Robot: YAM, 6 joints.
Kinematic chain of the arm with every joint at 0, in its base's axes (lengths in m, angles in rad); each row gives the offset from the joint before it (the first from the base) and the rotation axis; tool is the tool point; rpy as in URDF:
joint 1: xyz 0 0 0.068 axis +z
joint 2: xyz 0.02 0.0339 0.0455 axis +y
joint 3: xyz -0.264 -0.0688 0 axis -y
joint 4: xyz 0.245 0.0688 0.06 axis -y
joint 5: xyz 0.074 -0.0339 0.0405 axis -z
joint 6: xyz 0.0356 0 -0.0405 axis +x
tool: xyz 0 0 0 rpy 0 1.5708 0
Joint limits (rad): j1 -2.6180..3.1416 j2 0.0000..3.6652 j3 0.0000..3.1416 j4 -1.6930..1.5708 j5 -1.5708..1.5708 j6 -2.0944..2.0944
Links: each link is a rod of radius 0.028 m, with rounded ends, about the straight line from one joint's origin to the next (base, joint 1, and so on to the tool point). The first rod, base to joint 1, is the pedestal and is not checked.
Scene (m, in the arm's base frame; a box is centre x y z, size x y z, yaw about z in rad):
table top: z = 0
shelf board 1: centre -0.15 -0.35 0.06 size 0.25 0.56 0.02 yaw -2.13
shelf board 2: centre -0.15 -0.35 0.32 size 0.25 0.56 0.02 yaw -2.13
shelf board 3: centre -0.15 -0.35 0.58 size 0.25 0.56 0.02 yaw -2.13
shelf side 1: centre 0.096 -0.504 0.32 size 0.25 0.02 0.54 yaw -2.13
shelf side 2: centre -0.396 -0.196 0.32 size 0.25 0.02 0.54 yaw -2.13
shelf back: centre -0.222 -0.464 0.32 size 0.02 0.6 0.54 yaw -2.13
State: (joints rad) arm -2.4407 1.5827 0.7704 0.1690 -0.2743 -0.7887
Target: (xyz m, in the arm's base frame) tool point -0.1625 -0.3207 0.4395
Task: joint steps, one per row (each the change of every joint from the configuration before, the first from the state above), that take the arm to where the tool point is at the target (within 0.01 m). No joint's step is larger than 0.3 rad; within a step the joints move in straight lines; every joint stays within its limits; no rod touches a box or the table.
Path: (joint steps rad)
1: -0.0591 -0.2321 -0.1382 -0.1113 0.1503 0.0000
2: -0.0591 -0.2321 -0.1382 -0.1113 0.1502 0.0000
3: -0.0591 -0.2320 -0.1381 -0.1112 0.1503 0.0000
4: 0.2099 -0.0605 0.1913 0.1133 -0.1761 0.0000
5: 0.2099 -0.0604 0.1913 0.1133 -0.1761 0.0000
6: 0.2099 -0.0604 0.1914 0.1133 -0.1761 0.0000
7: -0.0265 0.2694 0.1622 0.0562 0.0219 0.0000
8: -0.0265 0.2694 0.1622 0.0562 0.0218 0.0000
9: -0.0265 0.2694 0.1622 0.0562 0.0219 0.0000

